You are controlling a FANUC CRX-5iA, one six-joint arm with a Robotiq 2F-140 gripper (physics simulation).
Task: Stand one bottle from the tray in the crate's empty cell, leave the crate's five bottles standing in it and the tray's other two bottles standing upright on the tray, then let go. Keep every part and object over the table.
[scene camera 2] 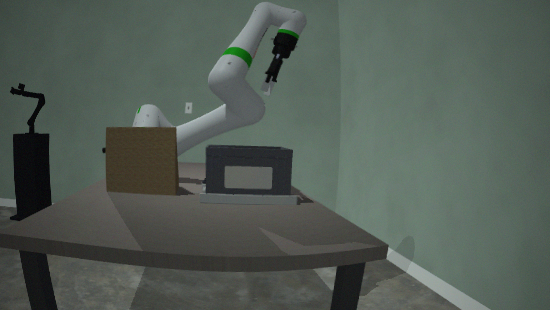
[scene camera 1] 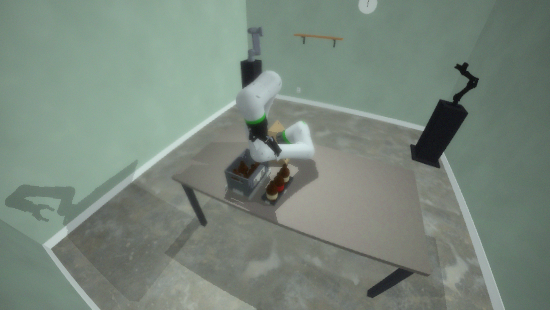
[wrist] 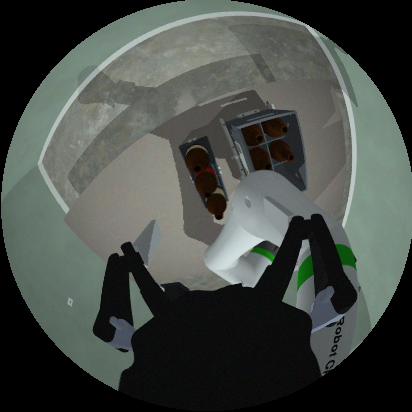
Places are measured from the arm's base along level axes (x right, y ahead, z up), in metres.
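Pixels of known places: gripper, fingertip midpoint: [scene camera 2: 265,93] [scene camera 1: 267,153] [wrist: 210,218]; arm's base, link origin: [scene camera 2: 141,155] [scene camera 1: 282,140] [wrist: 268,243].
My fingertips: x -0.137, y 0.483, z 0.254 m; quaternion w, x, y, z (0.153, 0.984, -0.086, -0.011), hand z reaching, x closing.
Observation:
Ahead of a thing's pixels: the offset from my fingertips to its middle. "spot": to the spot under its first point.
The grey crate @(dx +0.207, dy -0.074, dz -0.297 m) [scene camera 1: 240,187] [scene camera 2: 215,172] [wrist: 299,162] stands on the table. Several brown bottles @(dx +0.250, dy -0.073, dz -0.299 m) [scene camera 1: 245,169] [wrist: 281,150] stand in its cells; the arm hides part of the crate in the wrist view, and the empty cell does not show there. The dark tray @(spot: dx +0.028, dy -0.121, dz -0.359 m) [wrist: 220,175] lies beside the crate. On it stand upright, in a row, a cream-labelled bottle @(dx -0.021, dy -0.012, dz -0.302 m) [scene camera 1: 272,191] [wrist: 197,159], a red-labelled bottle @(dx -0.025, dy -0.099, dz -0.302 m) [scene camera 1: 280,185] [wrist: 206,183] and another cream-labelled bottle @(dx -0.023, dy -0.191, dz -0.302 m) [scene camera 1: 285,174] [wrist: 216,202]. My gripper [scene camera 2: 268,87] [wrist: 210,218] is open and empty, high above the table, apart from the crate and bottles.
A light rail @(dx +0.306, dy -0.070, dz -0.369 m) [scene camera 2: 250,199] lies along the crate's base. A brown box [scene camera 1: 276,127] [scene camera 2: 142,161] stands on the table near the arm's base. The table's front edge [scene camera 1: 310,232] runs close to the tray and crate. My arm's links pass near the crate.

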